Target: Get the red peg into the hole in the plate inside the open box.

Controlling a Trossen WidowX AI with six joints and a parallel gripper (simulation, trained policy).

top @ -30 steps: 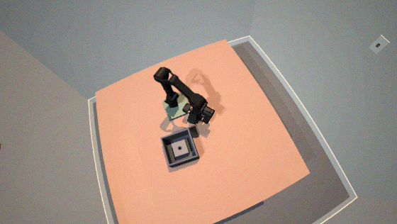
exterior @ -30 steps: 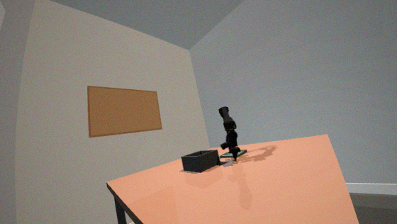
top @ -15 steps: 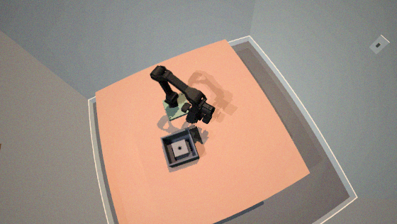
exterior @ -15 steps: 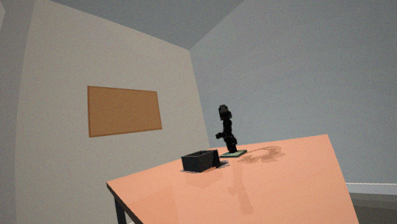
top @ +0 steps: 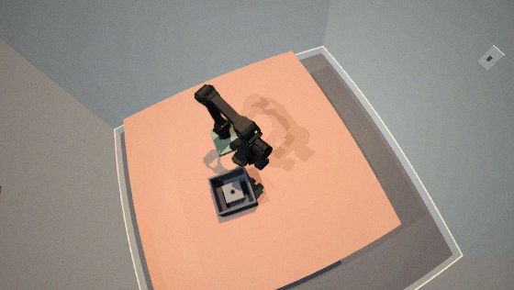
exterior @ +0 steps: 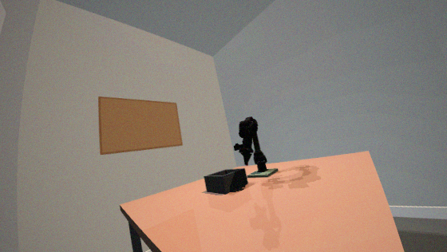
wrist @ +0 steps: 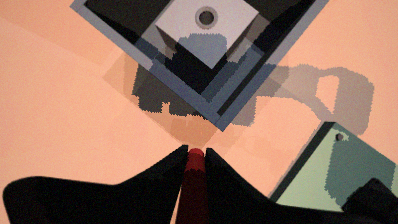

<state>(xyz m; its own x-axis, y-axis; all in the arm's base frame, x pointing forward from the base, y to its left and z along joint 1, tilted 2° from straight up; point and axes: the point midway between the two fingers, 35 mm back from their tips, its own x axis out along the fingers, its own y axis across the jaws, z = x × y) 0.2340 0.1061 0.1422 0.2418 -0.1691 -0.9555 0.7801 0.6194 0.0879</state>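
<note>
My gripper tip is now 10 cm short of the grey plate, 11 cm to the left of it and 8 cm above it. From my gripper tip the other things lie so: dark box (10 cm ahead, 11 cm to the right, 9 cm below); then red peg (1 cm behind, 1 cm to the left, 3 cm above).
</note>
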